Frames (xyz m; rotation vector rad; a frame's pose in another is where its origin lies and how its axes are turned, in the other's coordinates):
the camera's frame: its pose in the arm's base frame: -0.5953 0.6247 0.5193 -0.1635 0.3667 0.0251
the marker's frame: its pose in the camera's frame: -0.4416 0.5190 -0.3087 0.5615 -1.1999 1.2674
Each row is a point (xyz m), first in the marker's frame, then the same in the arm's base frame.
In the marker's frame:
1: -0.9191 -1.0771 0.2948
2: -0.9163 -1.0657 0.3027
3: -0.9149 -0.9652 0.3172
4: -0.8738 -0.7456 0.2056
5: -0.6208 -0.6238 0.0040
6: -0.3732 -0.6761 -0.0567
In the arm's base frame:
1: -0.3011 0.0873 -0.3009
2: -0.3131 0.0853 -0.2936
3: -0.4130 0.0982 -0.2806
4: -0.6002 0.2618 -0.3043
5: -0.6421 0.5920 -0.2111
6: -0.5401 0.7660 -0.0466

